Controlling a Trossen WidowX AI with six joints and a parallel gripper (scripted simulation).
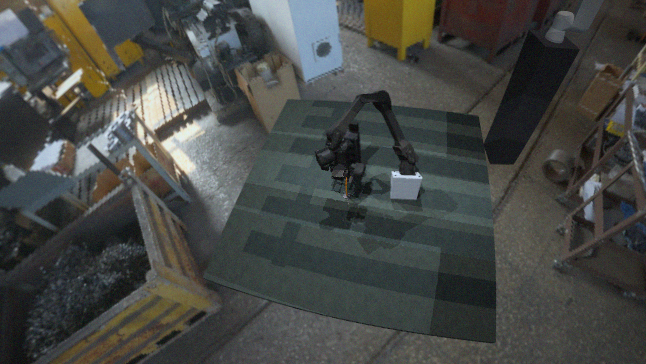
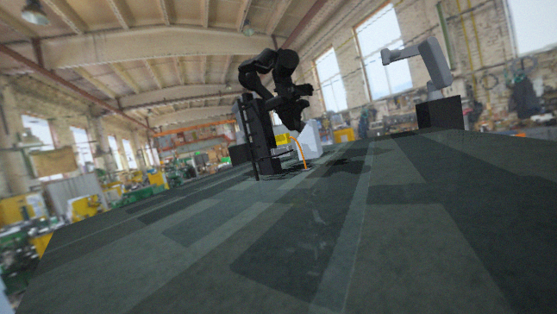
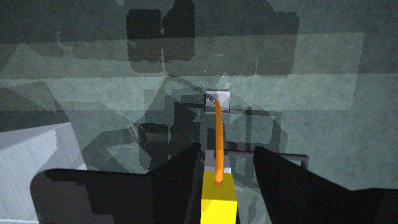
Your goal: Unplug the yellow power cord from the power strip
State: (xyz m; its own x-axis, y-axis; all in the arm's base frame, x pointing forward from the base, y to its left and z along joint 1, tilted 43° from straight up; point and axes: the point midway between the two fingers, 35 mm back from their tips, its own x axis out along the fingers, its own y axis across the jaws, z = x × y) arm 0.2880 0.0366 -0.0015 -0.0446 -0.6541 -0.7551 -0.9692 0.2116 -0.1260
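My gripper tip is 80 mm to the left of the yellow plug, 20 mm past it and 10 mm above it.
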